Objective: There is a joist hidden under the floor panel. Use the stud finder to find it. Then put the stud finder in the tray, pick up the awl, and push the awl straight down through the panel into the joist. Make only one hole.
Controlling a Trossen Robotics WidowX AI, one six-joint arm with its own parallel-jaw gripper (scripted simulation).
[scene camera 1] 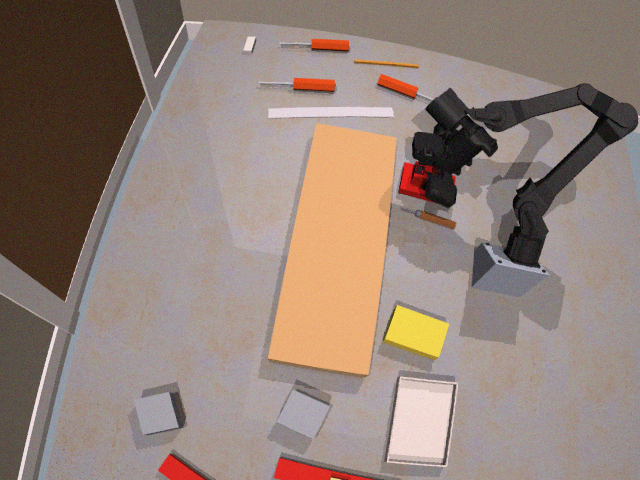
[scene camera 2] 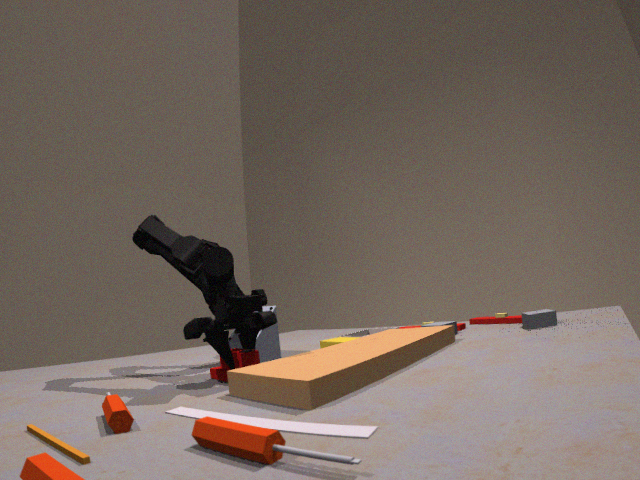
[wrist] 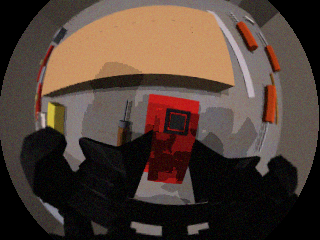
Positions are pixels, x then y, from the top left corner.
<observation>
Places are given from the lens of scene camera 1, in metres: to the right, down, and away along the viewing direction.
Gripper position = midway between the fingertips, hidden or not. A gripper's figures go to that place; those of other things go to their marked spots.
gripper (scene camera 1: 425, 180): 0.23, -0.13, 1.00
red stud finder (scene camera 1: 413, 177): 0.19, -0.13, 0.97
</observation>
